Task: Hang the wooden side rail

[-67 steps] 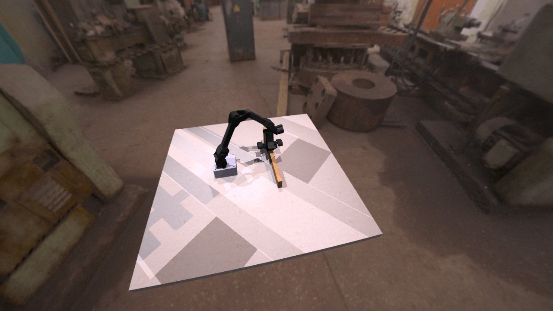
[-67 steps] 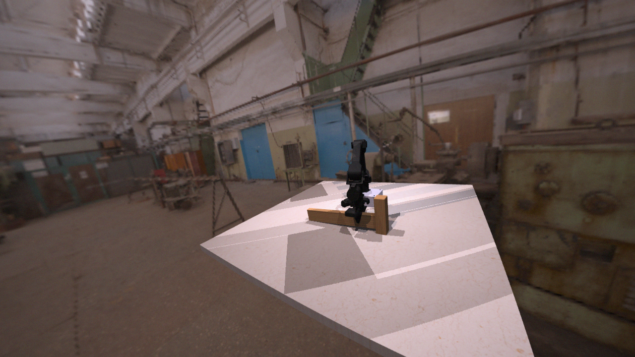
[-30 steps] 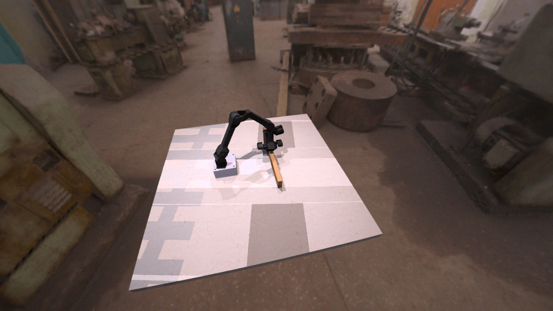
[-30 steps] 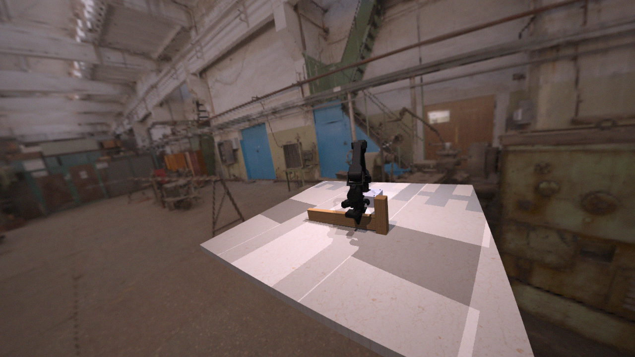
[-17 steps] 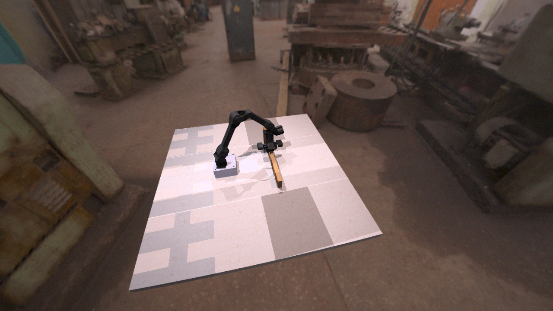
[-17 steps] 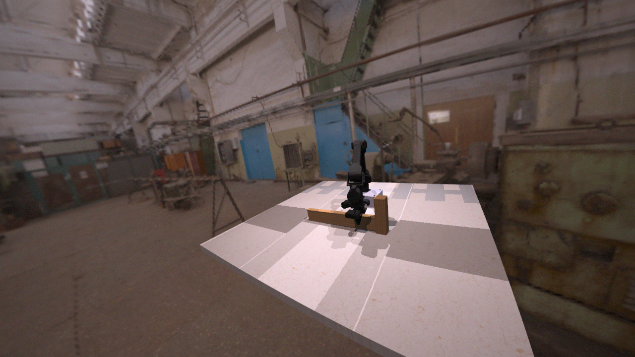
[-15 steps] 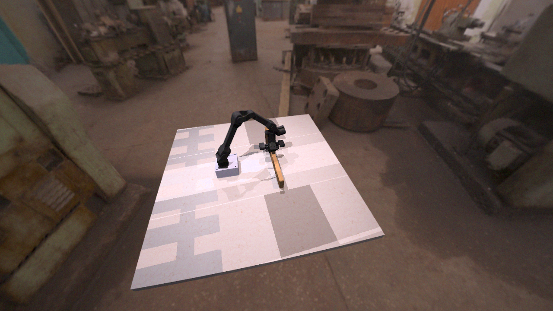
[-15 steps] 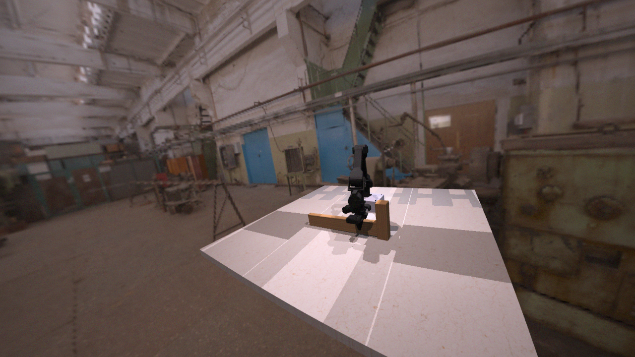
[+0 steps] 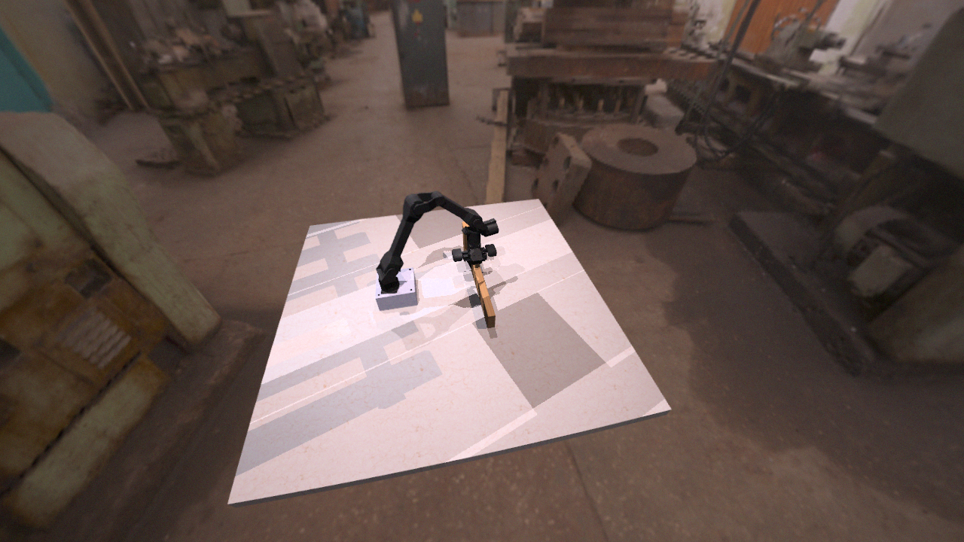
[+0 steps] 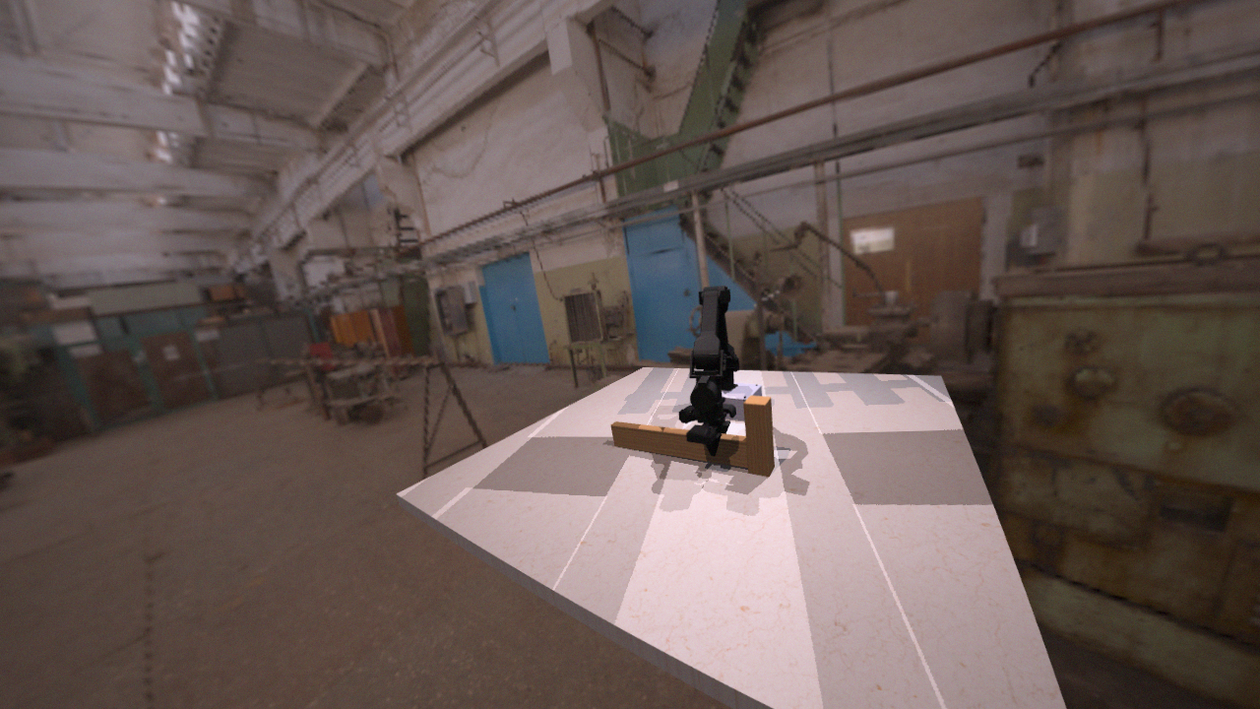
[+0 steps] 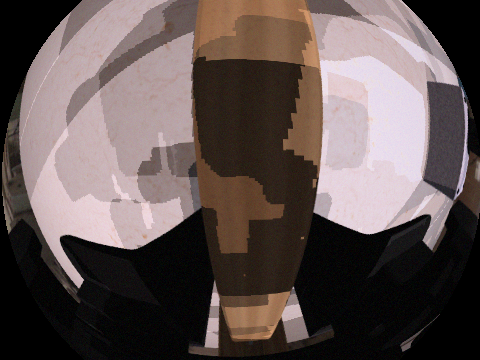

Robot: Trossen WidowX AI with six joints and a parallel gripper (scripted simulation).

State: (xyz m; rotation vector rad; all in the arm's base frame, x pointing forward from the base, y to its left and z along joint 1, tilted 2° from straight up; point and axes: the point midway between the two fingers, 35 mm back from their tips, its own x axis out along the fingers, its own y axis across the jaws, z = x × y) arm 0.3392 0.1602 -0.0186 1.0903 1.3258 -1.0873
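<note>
The wooden headboard post lies 110 mm to the left of my gripper tip, 50 mm above it and 20 mm behind it.
</note>
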